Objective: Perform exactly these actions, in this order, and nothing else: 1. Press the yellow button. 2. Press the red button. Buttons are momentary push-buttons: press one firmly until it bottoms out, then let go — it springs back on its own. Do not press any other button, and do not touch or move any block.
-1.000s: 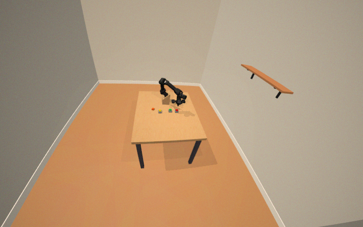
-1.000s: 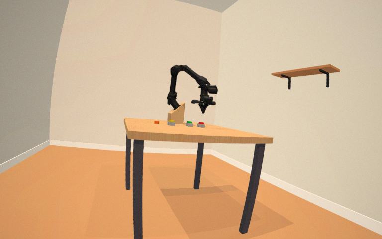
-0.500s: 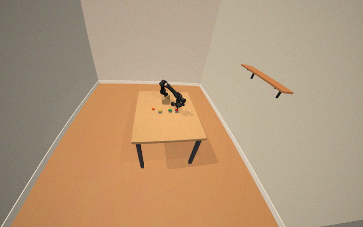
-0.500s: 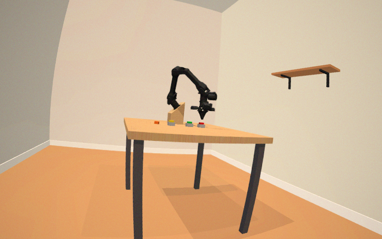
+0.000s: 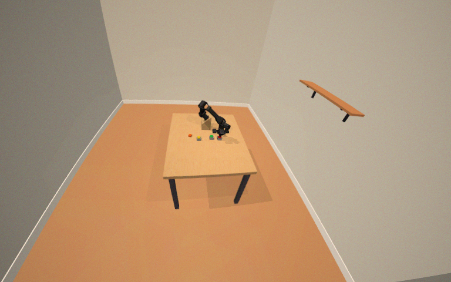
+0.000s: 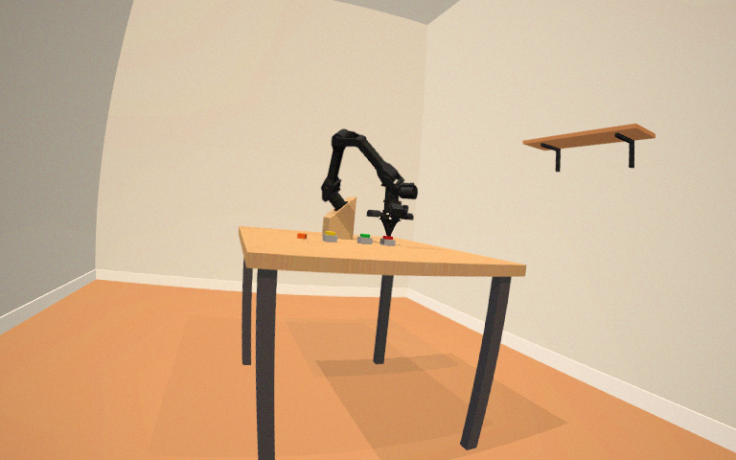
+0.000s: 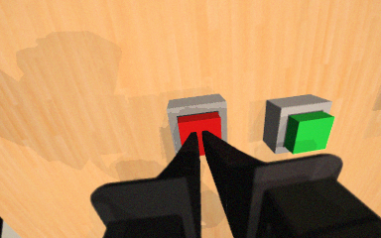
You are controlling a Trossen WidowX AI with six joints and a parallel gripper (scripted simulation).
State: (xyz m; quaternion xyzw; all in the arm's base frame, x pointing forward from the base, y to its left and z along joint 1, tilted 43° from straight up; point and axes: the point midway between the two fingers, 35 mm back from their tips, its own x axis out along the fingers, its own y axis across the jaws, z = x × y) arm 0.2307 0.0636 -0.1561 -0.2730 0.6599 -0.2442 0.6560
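The red button lies 1 cm below my gripper tip. The rest, counted from my gripper tip: green button: 10 cm to the right, 1 cm below, 1 cm behind; then yellow button: 25 cm to the right, 1 cm below, 1 cm ahead; then small orange block: 35 cm to the right, 4 cm behind, 3 cm below.
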